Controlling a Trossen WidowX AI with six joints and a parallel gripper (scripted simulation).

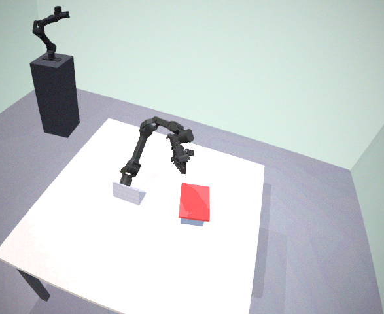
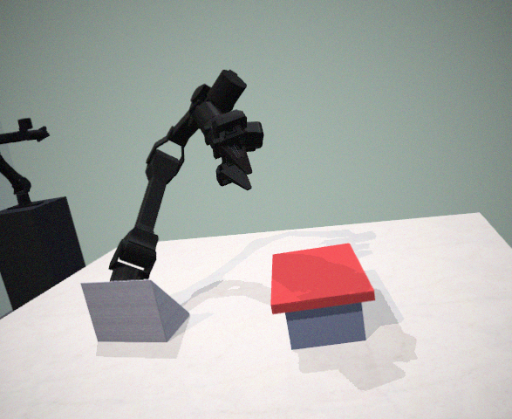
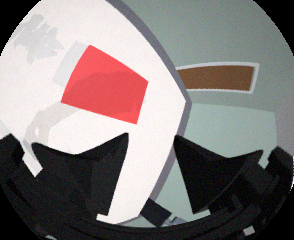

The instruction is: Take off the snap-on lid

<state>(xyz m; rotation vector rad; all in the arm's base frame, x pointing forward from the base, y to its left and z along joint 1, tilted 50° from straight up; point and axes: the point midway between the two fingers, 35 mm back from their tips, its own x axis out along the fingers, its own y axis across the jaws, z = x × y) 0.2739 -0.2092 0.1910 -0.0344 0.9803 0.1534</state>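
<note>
Now: the red lid 100 mm ahead of my gripper tip and 200 mm below it. The rest, counted from my gripper tip: blue-grey storage box: 100 mm ahead, 240 mm below.
</note>
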